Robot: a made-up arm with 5 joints.
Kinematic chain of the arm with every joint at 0, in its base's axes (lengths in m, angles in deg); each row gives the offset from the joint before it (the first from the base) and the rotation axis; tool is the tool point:
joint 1: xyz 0 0 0.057 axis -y
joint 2: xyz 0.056 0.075 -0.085 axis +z
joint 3: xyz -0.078 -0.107 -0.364 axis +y
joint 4: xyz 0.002 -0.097 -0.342 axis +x
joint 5: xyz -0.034 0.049 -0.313 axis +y
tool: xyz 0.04 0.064 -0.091
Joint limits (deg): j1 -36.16..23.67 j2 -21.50..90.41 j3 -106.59..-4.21 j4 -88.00..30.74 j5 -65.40..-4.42
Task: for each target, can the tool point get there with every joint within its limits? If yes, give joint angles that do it. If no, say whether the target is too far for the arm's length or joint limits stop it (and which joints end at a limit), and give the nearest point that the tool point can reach.
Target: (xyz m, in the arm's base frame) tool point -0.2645 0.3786 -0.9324
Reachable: yes | joints -28.81 62.90 -34.97 9.53 -25.60
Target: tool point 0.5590 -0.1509 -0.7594
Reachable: yes | joints -8.62 26.08 -57.31 -64.25 -40.99
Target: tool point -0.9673 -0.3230 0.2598
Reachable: no: joint limits stop it (at a limit: joint 1, joint 2, joint 3, joint 4, joint 5) | nearest point -0.6943 -0.4732 -0.5696 | short by 0.886 m
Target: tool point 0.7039 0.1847 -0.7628
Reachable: yes | joints 4.31 43.87 -49.93 -35.14 -29.68
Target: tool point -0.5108 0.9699 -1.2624
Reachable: no: too far | nearest point -0.3263 0.5480 -0.9038 | short by 0.584 m
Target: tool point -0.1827 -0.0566 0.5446
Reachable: no: joint limits stop it (at a limit: joint 1, joint 2, joint 3, joint 4, joint 5) | nearest point 0.5302 -0.0340 0.0426 | short by 0.872 m
